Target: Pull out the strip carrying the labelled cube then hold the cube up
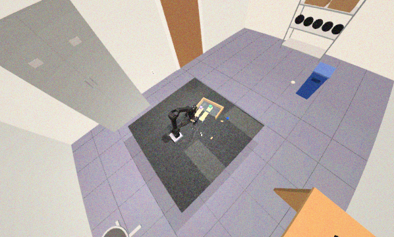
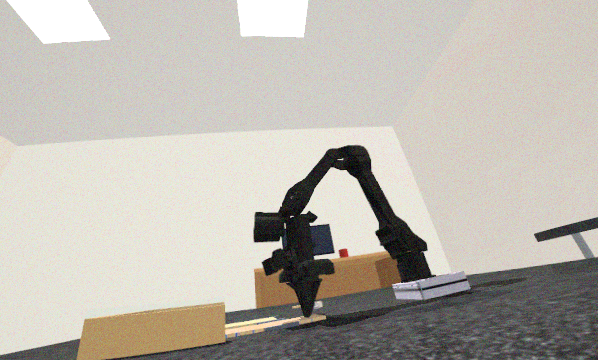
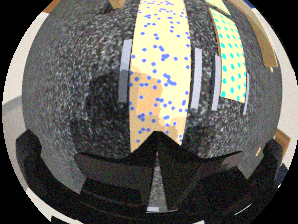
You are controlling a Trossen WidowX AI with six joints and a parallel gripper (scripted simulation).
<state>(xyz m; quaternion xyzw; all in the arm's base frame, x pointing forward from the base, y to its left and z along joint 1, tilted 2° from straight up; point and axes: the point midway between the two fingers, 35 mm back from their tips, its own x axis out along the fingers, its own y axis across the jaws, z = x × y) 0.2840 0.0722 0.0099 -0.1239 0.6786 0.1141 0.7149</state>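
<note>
Right now the strip is 9 cm ahead of my gripper tip and 3 cm to the left of it. Round my gripper tip: small blue block: 36 cm ahead, 28 cm to the right.
</note>
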